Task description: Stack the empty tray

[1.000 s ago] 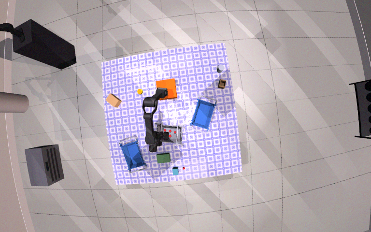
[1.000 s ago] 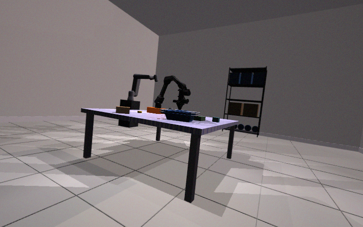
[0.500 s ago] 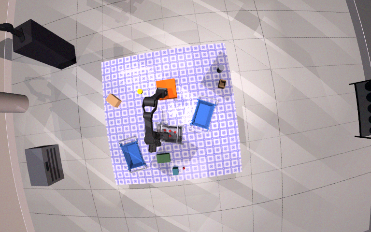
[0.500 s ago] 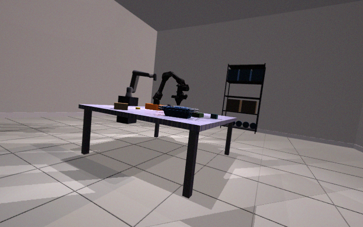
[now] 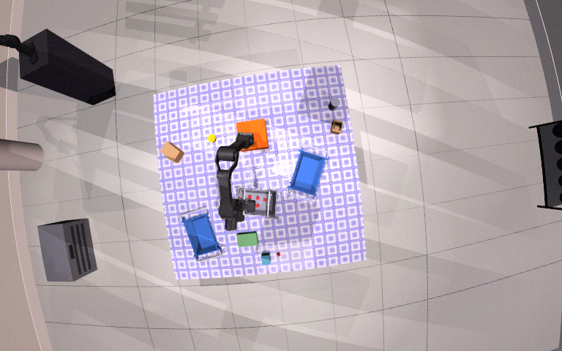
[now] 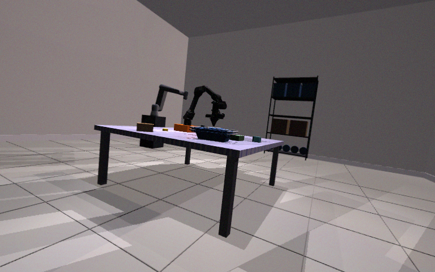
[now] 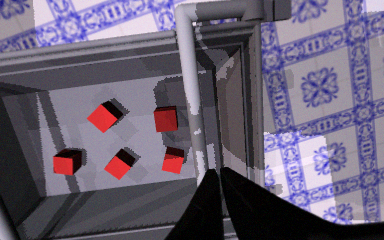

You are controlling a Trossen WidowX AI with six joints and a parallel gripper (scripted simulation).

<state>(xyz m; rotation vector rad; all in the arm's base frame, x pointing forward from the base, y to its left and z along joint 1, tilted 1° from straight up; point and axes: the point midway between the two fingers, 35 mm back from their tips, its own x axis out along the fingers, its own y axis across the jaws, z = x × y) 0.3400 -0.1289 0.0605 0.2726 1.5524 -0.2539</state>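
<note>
My gripper tip is now 420 mm to the right of the blue tray, 60 mm past it and 50 mm above it. Round my gripper tip: yellow disc: 430 mm behind, 100 mm to the right, 80 mm below; teal block: 390 mm ahead, 70 mm below, 30 mm to the left; green block: 240 mm ahead, 70 mm below, 50 mm to the right.
</note>
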